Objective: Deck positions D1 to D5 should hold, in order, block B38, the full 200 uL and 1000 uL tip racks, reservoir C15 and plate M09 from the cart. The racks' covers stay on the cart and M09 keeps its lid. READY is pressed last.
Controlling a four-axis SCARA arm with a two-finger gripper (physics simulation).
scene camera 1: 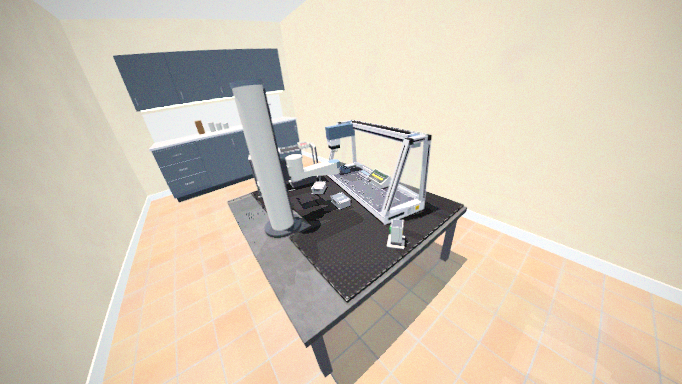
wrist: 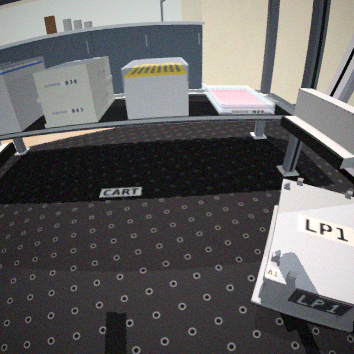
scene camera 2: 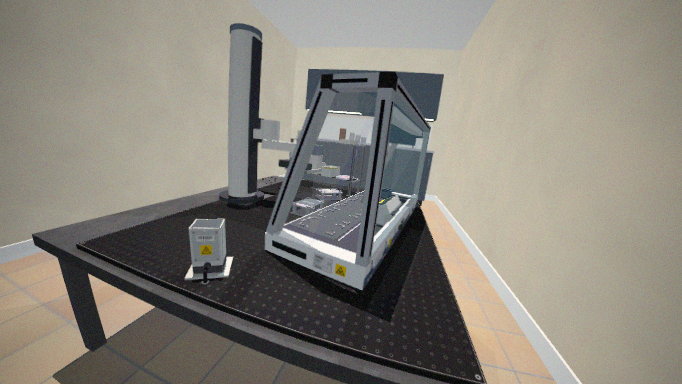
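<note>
My gripper (wrist: 146, 111) is open and empty, its fingers at the left and right edges of the wrist view, facing the cart (wrist: 200, 119). On the cart's shelf, block B38 (wrist: 70, 82) sits on another block (wrist: 70, 111), whose label looks like B53. To their right stand a yellow-topped tip rack (wrist: 155, 90) (scene camera 2: 330, 171) under a clear cover and the pink, lidded plate M09 (wrist: 237, 99) (scene camera 2: 343, 177). A blue-striped box (wrist: 20, 95) is cut off at the left. The deck (scene camera 1: 367, 187) shows no labware. C15 cannot be made out. READY is not legible on the panel (scene camera 1: 379, 176).
Nest LP1 (wrist: 295, 215) (scene camera 1: 319, 187) stands low at the right of the wrist view; a second nest (scene camera 1: 341, 200) is nearby. A CART label (wrist: 121, 192) lies on the mat. The deck's frame (scene camera 2: 378, 175) and a small boxed device (scene camera 2: 207, 245) also stand on the table.
</note>
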